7 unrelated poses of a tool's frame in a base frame.
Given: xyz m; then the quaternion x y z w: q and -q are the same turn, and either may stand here.
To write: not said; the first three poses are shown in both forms.
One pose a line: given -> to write
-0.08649 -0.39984 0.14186 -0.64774 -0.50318 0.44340 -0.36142 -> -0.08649 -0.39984 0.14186 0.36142 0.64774 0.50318 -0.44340
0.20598 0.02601 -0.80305 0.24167 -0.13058 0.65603 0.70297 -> 0.20598 0.02601 -0.80305 0.70297 0.24167 -0.13058 0.65603
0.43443 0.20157 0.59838 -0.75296 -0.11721 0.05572 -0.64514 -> 0.43443 0.20157 0.59838 0.64514 0.75296 0.11721 -0.05572
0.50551 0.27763 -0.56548 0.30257 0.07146 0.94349 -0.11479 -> 0.50551 0.27763 -0.56548 0.11479 -0.30257 -0.07146 -0.94349
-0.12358 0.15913 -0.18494 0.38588 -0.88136 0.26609 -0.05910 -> -0.12358 0.15913 -0.18494 0.05910 -0.38588 0.88136 -0.26609
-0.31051 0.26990 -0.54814 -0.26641 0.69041 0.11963 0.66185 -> -0.31051 0.26990 -0.54814 0.66185 -0.26641 0.69041 0.11963
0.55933 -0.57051 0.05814 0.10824 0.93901 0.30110 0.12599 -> 0.55933 -0.57051 0.05814 0.12599 0.10824 0.93901 0.30110
